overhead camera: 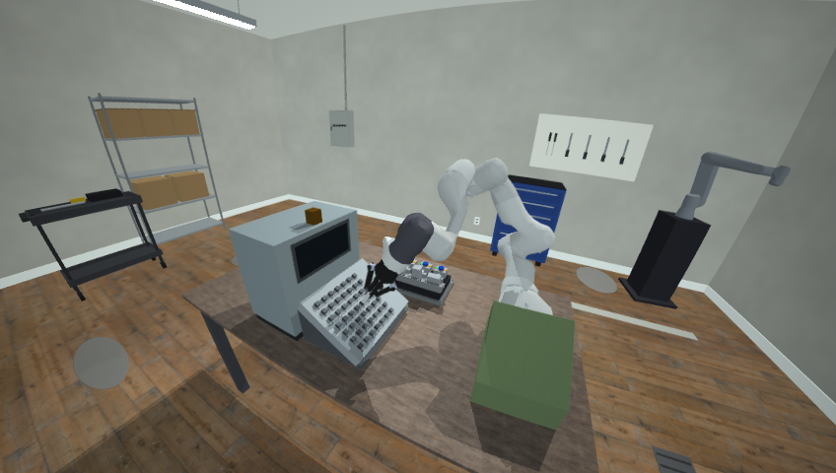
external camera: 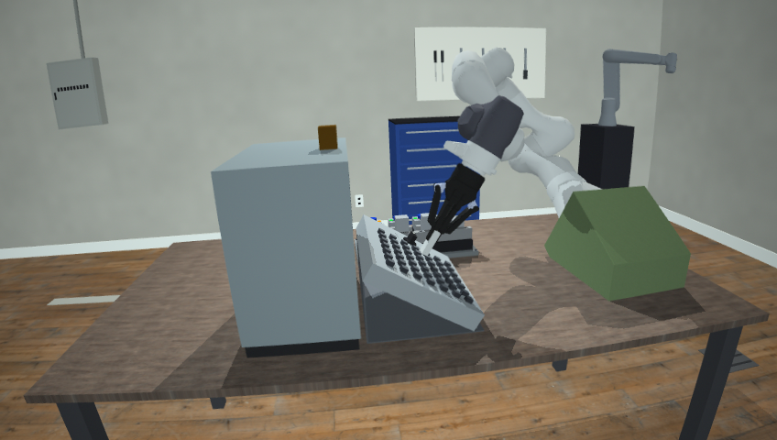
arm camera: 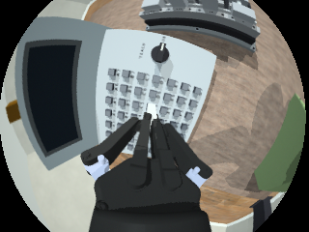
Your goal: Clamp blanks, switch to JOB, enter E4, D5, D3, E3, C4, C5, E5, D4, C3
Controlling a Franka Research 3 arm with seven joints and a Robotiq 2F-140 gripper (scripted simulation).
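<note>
Right now the key D3 is 3 cm ahead of my hand, 7 cm to the left of it and 4 cm below it. Also, from my hand: black selector knob 1 cm ahead, 13 cm to the right, 3 cm below; then sloped keypad 5 cm ahead, 2 cm to the right, 8 cm below.
</note>
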